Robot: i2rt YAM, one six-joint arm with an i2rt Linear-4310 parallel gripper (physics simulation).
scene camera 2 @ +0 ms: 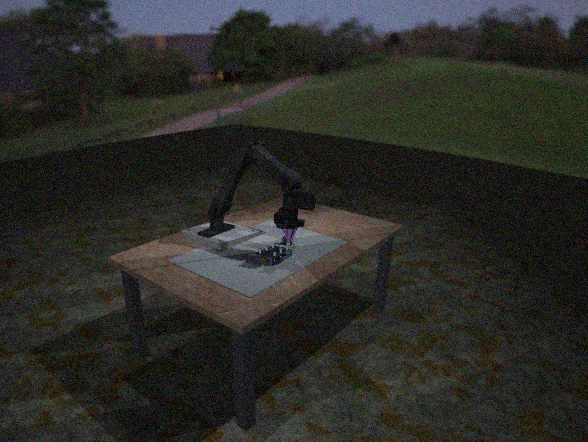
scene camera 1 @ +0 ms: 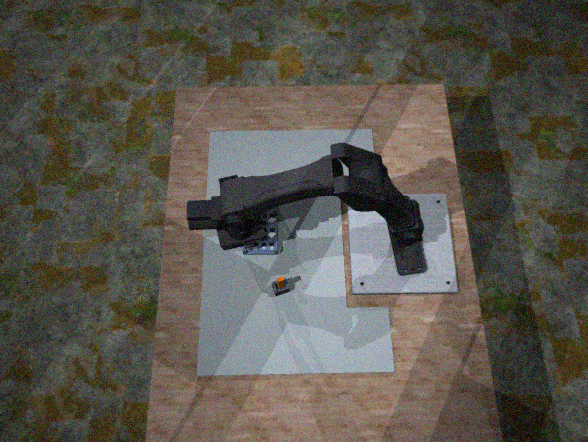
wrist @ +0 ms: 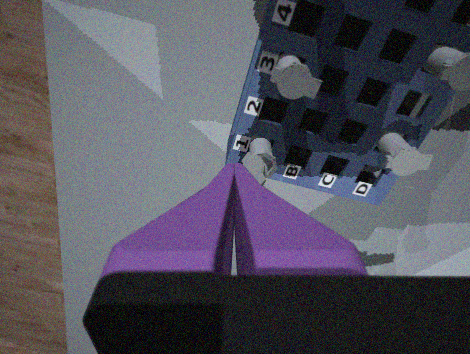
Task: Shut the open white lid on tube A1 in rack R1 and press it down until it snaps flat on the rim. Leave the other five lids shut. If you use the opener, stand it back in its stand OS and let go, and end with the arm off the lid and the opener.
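Where they show: gripper, fingertip midpoint: (scene camera 2: 289,244) (scene camera 1: 242,242) (wrist: 234,176); arm's base at its link origin: (scene camera 2: 216,231) (scene camera 1: 403,235).
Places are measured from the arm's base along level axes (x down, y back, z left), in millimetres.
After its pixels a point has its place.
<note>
My gripper (scene camera 2: 288,243) {z -31, x -35, y -397 mm} (wrist: 234,176) {z -31, x -35, y -397 mm} is shut and empty, its purple fingertips together. In the wrist view the tips overlap the near left side of tube A1 (wrist: 260,146) {z -37, x -18, y -386 mm} and its white lid (wrist: 258,163) {z -39, x -36, y -388 mm}, at the corner of blue rack R1 (wrist: 382,195) {z -12, x -10, y -318 mm} (scene camera 1: 260,252) {z -15, x 12, y -358 mm}. The tips partly cover the lid; whether they touch it, and how far it stands open, I cannot tell. Lidded tubes at A3 (wrist: 298,81) {z -71, x -28, y -378 mm}, near D1 (wrist: 409,160) {z -43, x -28, y -324 mm} and at the right edge (wrist: 452,67) {z -82, x -28, y -325 mm} also show. The orange opener (scene camera 1: 281,282) {z 86, x -49, y -320 mm} stands in its dark stand (scene camera 1: 284,290) {z 95, x -8, y -315 mm}, apart from the gripper.
The rack and stand are on a grey mat (scene camera 1: 235,345) {z 199, x 20, y -446 mm} on the wooden table (scene camera 1: 430,380) {z 345, x 23, y -18 mm}. The arm's base plate (scene camera 1: 380,280) {z 103, x 7, y -81 mm} lies to the right in scene camera 1. The arm (scene camera 1: 295,185) {z 9, x -379, y -277 mm} reaches over the rack and hides part of it there.
</note>
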